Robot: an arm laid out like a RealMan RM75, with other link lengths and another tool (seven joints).
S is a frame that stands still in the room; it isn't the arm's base.
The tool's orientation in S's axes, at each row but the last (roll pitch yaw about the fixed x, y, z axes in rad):
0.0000 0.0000 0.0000
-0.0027 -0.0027 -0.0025
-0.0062 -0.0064 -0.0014
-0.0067 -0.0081 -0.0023
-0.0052 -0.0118 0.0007
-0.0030 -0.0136 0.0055
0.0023 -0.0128 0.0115
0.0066 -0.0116 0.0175
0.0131 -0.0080 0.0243
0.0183 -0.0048 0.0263
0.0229 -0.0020 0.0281
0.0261 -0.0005 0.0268
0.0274 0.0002 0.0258
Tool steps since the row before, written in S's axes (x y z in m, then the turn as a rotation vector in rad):
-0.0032 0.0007 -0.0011 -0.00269 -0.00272 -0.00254
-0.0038 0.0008 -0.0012 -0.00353 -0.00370 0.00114
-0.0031 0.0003 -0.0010 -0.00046 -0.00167 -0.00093
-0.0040 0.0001 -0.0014 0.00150 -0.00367 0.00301
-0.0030 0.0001 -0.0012 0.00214 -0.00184 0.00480
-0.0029 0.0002 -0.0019 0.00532 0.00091 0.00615
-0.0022 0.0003 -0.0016 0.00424 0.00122 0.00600
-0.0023 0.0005 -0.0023 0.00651 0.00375 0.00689
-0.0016 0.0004 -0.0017 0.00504 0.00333 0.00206
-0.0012 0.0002 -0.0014 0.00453 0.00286 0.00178
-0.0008 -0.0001 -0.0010 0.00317 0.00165 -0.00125
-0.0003 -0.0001 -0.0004 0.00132 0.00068 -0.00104
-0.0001 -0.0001 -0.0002 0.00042 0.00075 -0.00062
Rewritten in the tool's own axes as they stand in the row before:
-0.0032 0.0007 -0.0011 -0.00269 -0.00272 -0.00254
-0.0038 0.0008 -0.0012 -0.00352 -0.00371 0.00114
-0.0031 0.0003 -0.0010 -0.00046 -0.00166 -0.00094
-0.0040 0.0001 -0.0014 0.00153 -0.00369 0.00297
-0.0030 0.0001 -0.0012 0.00220 -0.00187 0.00476
-0.0029 0.0002 -0.0019 0.00541 0.00086 0.00608
-0.0022 0.0003 -0.0016 0.00433 0.00118 0.00594
-0.0023 0.0005 -0.0023 0.00665 0.00368 0.00679
-0.0016 0.0004 -0.0017 0.00514 0.00323 0.00198
-0.0012 0.0002 -0.0014 0.00461 0.00277 0.00171
-0.0008 -0.0001 -0.0010 0.00321 0.00153 -0.00129
-0.0003 -0.0001 -0.0004 0.00134 0.00062 -0.00106
-0.0001 -0.0001 -0.0002 0.00044 0.00072 -0.00064

